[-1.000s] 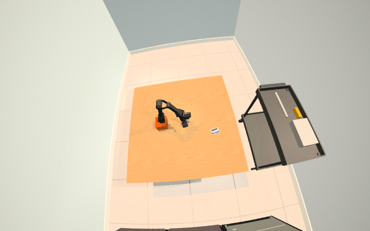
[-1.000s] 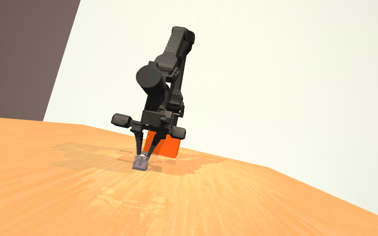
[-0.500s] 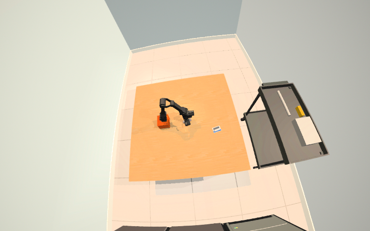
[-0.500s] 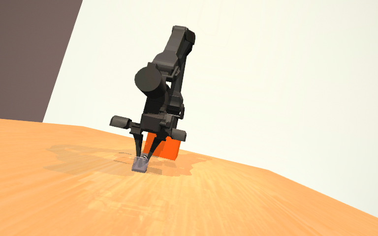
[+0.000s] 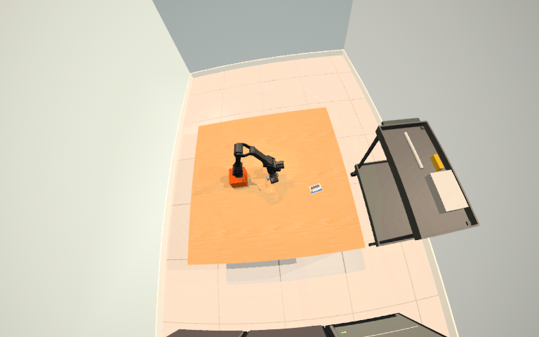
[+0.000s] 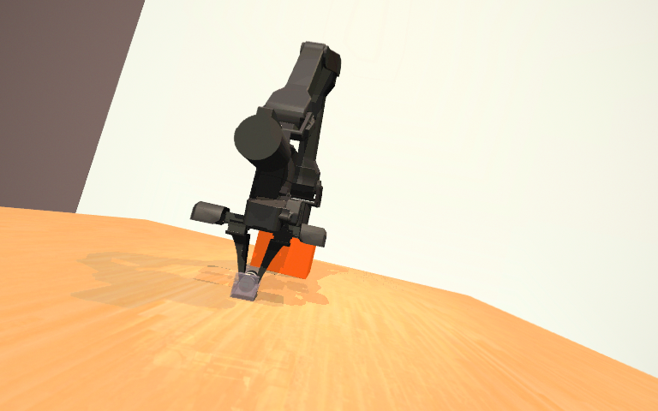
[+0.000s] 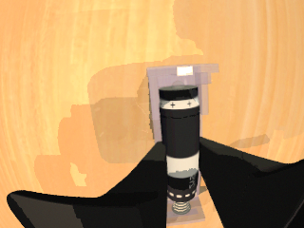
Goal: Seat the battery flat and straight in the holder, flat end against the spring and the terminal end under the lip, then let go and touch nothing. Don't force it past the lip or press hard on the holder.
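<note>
Right now the battery is 1 cm above my gripper tip. From my gripper tip the other things lie so: white card 33 cm ahead, 14 cm to the right.
</note>
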